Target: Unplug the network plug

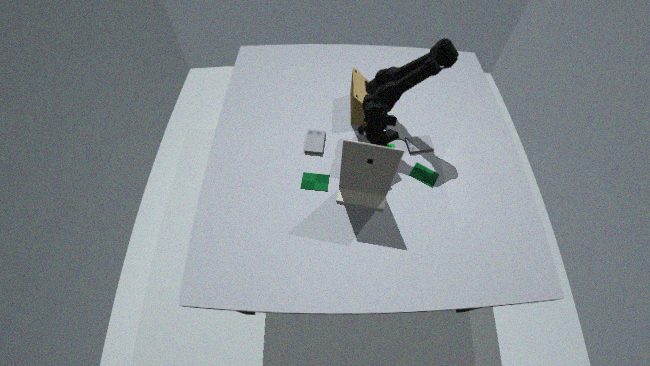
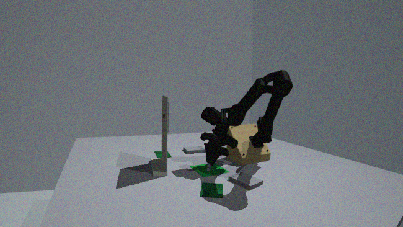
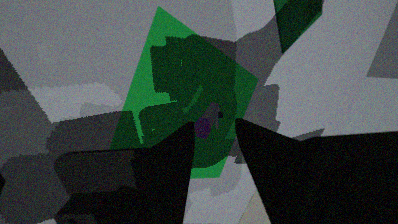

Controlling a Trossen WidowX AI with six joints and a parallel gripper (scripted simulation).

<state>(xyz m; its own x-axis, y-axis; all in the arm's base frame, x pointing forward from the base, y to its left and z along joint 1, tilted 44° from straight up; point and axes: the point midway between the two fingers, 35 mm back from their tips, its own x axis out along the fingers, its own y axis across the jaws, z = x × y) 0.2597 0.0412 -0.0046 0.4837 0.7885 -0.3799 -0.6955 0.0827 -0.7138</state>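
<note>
Right now my gripper tip is 10 mm short of the purple plug and 10 mm above it. From my gripper tip the other things lie so: upright grey panel 170 mm ahead, 110 mm above, 80 mm to the right; green marked square 20 mm below.
</note>
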